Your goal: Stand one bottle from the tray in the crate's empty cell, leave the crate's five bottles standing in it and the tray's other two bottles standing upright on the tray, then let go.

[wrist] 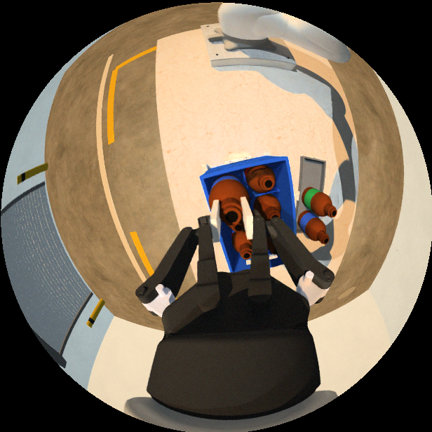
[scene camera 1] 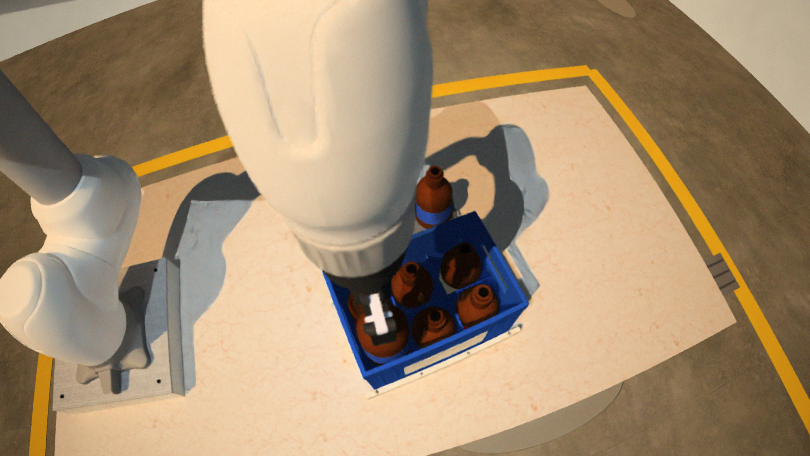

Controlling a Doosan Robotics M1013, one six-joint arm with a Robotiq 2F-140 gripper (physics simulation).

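Places are measured from the arm's base along level axes (x ahead, y right, z down), in millimetres.
Where they show: arm's base, origin of its link: (scene camera 1: 112, 335).
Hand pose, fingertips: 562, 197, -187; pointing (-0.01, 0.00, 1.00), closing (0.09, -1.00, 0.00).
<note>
Things, the pixels of their top centre, and the offset from my fingertips, as dx, dy, dz. "spot": a spot on its surface instead.
- blue crate, a spot on its surface: (scene camera 1: 365, 372) spot: -44, +45, +76
- blue-labelled bottle, centre of its top: (scene camera 1: 434, 171) +187, -262, +91
- pale strip, a spot on its surface: (scene camera 1: 447, 364) spot: +90, +53, +222
My gripper (scene camera 1: 378, 324) (wrist: 230, 207) is shut on a brown bottle with a blue label (scene camera 1: 380, 339) (wrist: 227, 192). The held bottle is upright at the near left corner cell of the blue crate (scene camera 1: 365, 372) (wrist: 291, 200); its base is hidden, so its depth in the cell cannot be told. The crate's five other brown bottles, including one (scene camera 1: 412, 286) and another (scene camera 1: 477, 305), stand in their cells, some partly hidden. On the grey tray (wrist: 312, 171) stand a green-labelled bottle (wrist: 315, 199) and a blue-labelled bottle (scene camera 1: 434, 198) (wrist: 312, 225). The arm hides the green-labelled one in the scene view.
The white arm (scene camera 1: 328, 113) hangs over the crate's back left side. The robot's base plate (scene camera 1: 144, 339) (wrist: 250, 59) lies left of the crate. A pale strip (scene camera 1: 447, 364) runs along the crate's near side. The tray is just behind the crate.
</note>
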